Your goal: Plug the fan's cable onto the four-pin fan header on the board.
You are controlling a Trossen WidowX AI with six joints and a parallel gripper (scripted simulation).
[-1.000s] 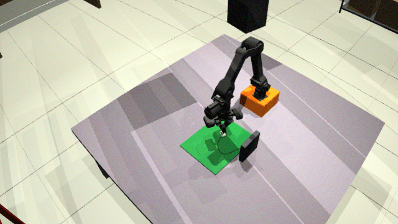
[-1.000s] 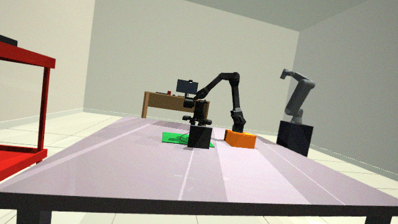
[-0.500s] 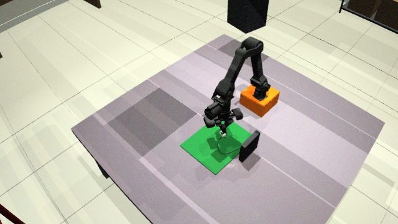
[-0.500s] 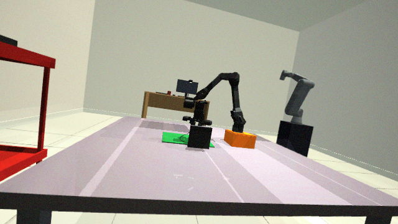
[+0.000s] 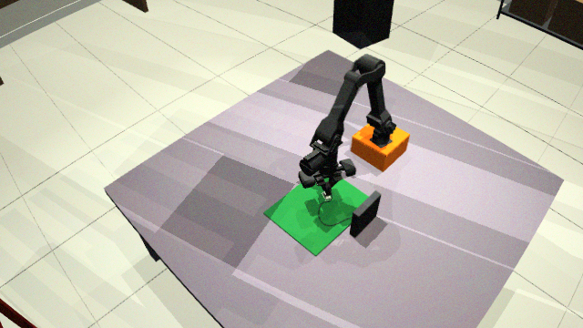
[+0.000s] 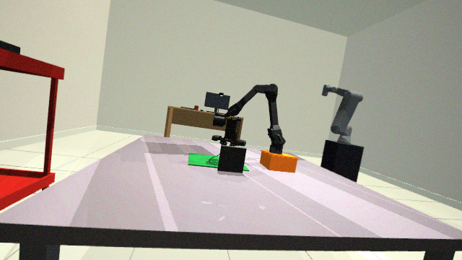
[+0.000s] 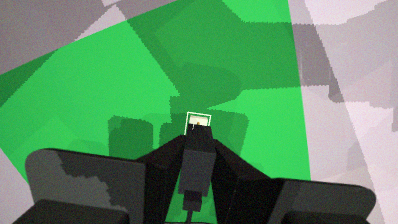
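My gripper tip is 4 cm above the white four-pin header and 1 cm to the right of it. Round my gripper tip: green board 5 cm below, 5 cm ahead, 3 cm to the left; black fan 17 cm to the left, 2 cm behind, 2 cm above; black fan plug 1 cm to the left, 1 cm above.
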